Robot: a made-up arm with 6 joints.
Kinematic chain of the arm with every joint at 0, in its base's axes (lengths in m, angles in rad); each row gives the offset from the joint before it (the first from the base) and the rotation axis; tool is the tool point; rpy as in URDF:
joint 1: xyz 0 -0.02 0.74 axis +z
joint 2: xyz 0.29 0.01 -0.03 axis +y
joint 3: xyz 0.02 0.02 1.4 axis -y
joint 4: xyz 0 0.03 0.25 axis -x
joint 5: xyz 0.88 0.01 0 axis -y
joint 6: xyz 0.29 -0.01 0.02 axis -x
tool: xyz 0 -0.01 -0.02 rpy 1.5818 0.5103 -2.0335
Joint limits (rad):
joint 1: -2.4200..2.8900
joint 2: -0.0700..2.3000
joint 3: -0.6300..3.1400
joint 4: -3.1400..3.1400
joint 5: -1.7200..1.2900
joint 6: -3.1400..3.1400
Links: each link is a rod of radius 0.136 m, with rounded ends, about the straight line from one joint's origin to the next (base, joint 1, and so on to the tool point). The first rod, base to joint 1, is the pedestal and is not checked.
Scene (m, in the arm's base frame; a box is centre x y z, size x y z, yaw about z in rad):
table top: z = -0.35
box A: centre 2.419 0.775 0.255 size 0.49 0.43 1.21 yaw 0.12
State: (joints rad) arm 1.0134 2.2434 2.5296 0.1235 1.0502 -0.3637
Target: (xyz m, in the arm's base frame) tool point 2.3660 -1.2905 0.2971
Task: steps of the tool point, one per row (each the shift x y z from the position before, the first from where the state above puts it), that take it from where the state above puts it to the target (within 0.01 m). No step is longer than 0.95 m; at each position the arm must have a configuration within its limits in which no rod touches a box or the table.
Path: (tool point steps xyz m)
1: 0.4029 -0.4366 0.4114
2: 0.1829 -0.5487 0.3548
3: -0.0476 -0.5500 0.2826
4: 0.5095 -0.4037 -0.2456
5: 0.2918 -0.6070 -0.4672
6: -0.0705 -0.6521 -0.6292

